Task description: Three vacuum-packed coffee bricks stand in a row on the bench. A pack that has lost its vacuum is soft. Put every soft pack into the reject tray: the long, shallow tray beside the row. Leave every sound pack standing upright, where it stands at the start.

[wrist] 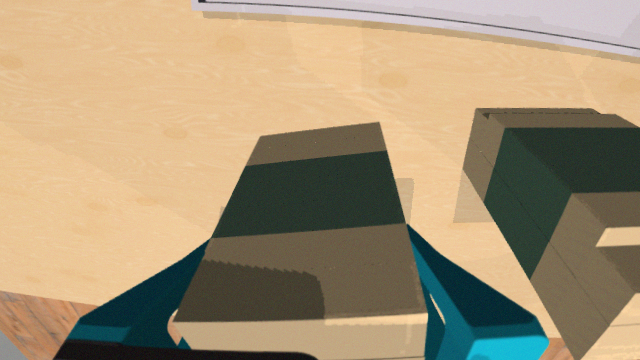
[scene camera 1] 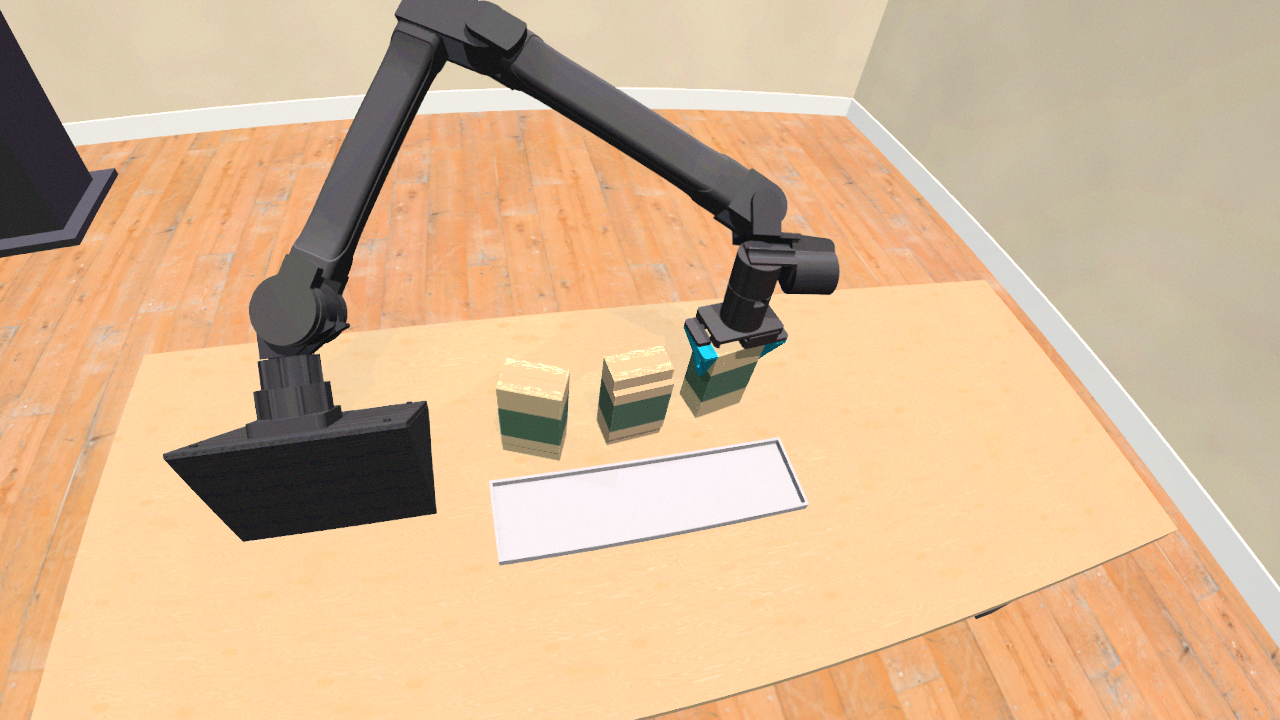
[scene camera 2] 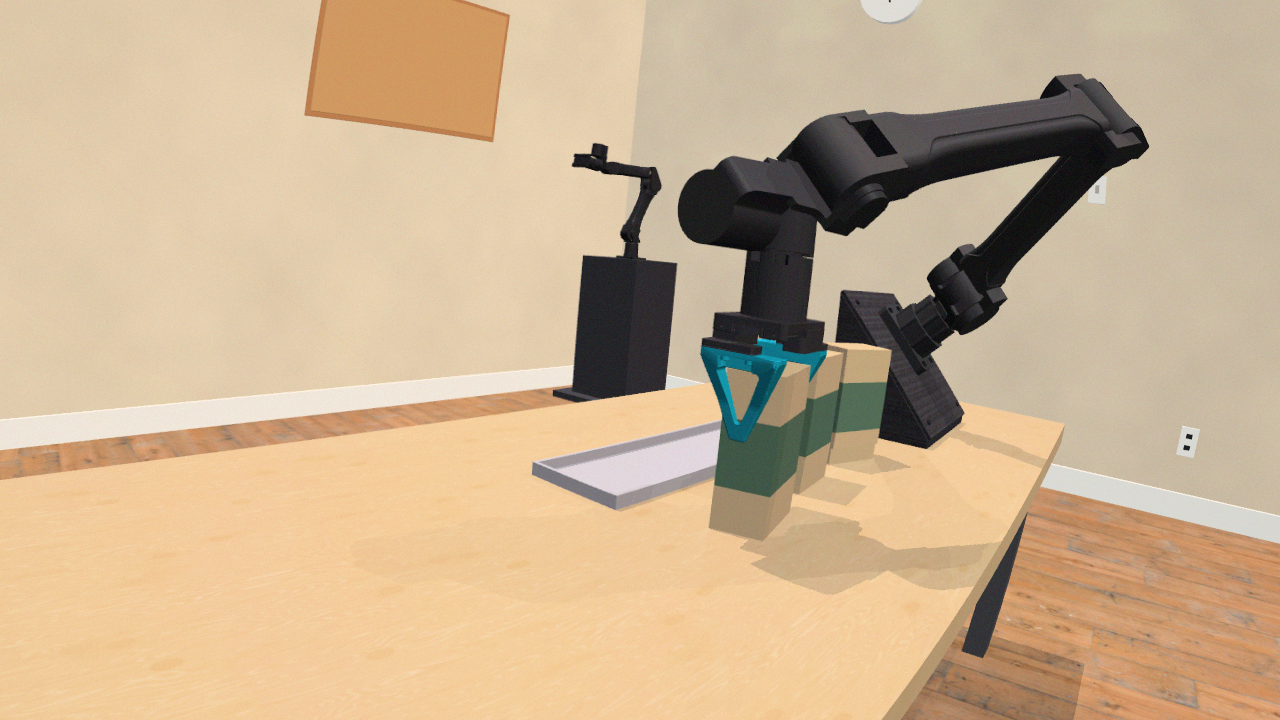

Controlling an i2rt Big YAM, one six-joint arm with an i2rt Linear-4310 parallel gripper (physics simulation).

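Frame: origin at the arm's base, x ahead, y left, z up, level; metres.
Where they show: gripper, fingertip midpoint: point(wrist: 314, 236) point(scene camera 1: 724, 366) point(scene camera 2: 757, 432); arm's base, link origin: point(scene camera 1: 298, 427) point(scene camera 2: 904, 341).
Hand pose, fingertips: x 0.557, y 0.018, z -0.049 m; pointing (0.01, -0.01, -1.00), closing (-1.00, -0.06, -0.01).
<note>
Things, the pixels of their top centre, and the offset from my fingertips. Level surfaces: height alone.
- right-hand pack, top centre: point(scene camera 2: 772, 365) point(scene camera 1: 732, 336) dz +0.059, dx -0.001, dy +0.005 m
- middle pack, top centre: point(scene camera 2: 810, 352) point(scene camera 1: 640, 365) dz +0.058, dx -0.141, dy -0.017 m
- left pack, top centre: point(scene camera 2: 856, 346) point(scene camera 1: 533, 378) dz +0.058, dx -0.276, dy -0.010 m
- bench, surface height: dz -0.083 m
Three tan coffee packs with green bands stand upright in a row. The right-hand pack point(scene camera 1: 721, 385) point(scene camera 2: 757, 461) point(wrist: 315, 195) is between the blue fingers of my gripper point(scene camera 1: 735, 360) point(scene camera 2: 776, 408) point(wrist: 314, 236), which touch both its sides near the top; it stands on the bench. The middle pack point(scene camera 1: 635, 412) point(scene camera 2: 816, 429) point(wrist: 600, 160) has a stepped top and stands apart from it. The left pack point(scene camera 1: 532, 426) point(scene camera 2: 861, 407) stands nearest the arm's base. The long, shallow reject tray point(scene camera 1: 648, 503) point(scene camera 2: 640, 467) point(wrist: 500, 17) lies beside the row and is empty in scene camera 1.
The arm's black slanted base block point(scene camera 1: 304, 474) point(scene camera 2: 904, 385) stands on the bench point(scene camera 1: 358, 626) point(scene camera 2: 313, 582), left of the row in scene camera 1. The bench's back edge runs behind the row. A dark pedestal point(scene camera 2: 622, 326) with a small arm stands away from the bench.
</note>
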